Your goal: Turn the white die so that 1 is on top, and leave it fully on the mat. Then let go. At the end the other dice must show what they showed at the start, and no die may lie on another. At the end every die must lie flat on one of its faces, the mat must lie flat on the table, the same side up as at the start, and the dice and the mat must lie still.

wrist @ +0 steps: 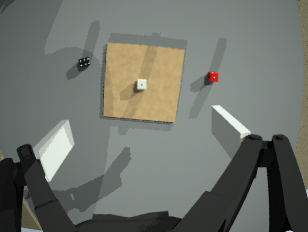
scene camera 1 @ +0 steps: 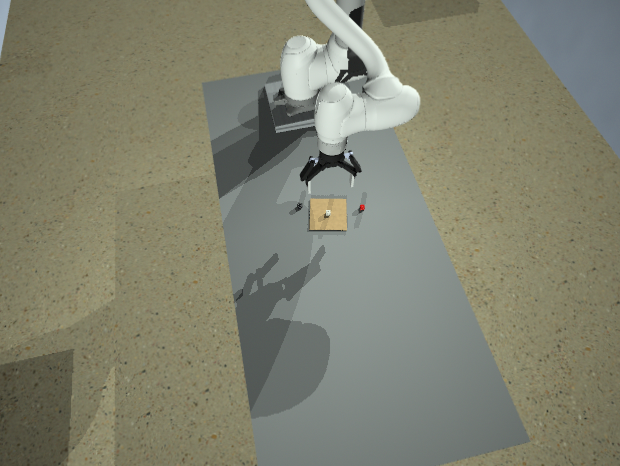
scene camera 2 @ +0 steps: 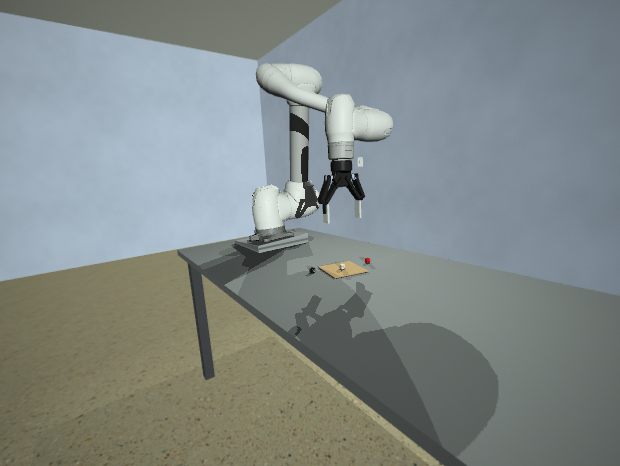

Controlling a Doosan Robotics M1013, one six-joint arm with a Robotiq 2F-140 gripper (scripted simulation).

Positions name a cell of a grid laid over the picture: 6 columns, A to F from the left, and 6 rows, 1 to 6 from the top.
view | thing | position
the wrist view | gripper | C4
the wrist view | tan mat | C2
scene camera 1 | gripper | D3
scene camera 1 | tan mat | D3
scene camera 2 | gripper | D3
